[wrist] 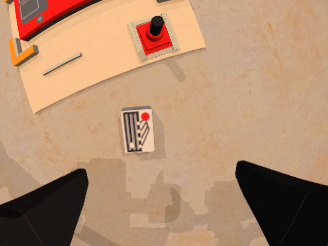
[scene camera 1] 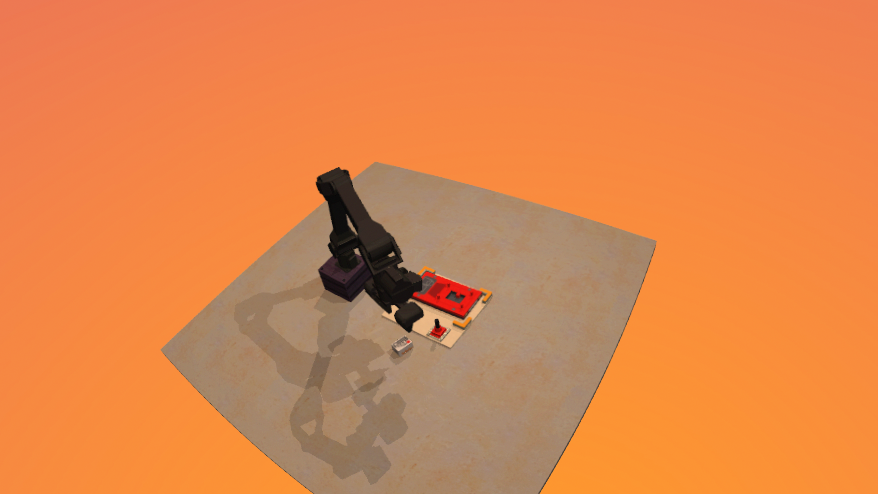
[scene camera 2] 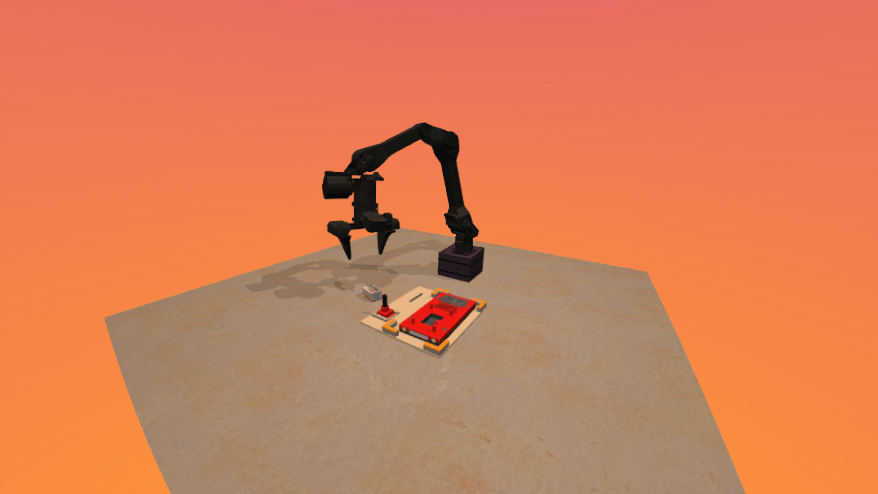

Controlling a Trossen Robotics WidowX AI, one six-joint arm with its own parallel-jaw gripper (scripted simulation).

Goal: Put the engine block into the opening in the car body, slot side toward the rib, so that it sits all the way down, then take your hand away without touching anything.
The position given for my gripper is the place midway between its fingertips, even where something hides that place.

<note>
My gripper (scene camera 2: 365, 256) is open, holding nothing. Further things: a red car body (scene camera 2: 434, 322) and an engine block (wrist: 136, 122).
My gripper also shows in the wrist view (wrist: 163, 174) and in scene camera 1 (scene camera 1: 399, 322).
</note>
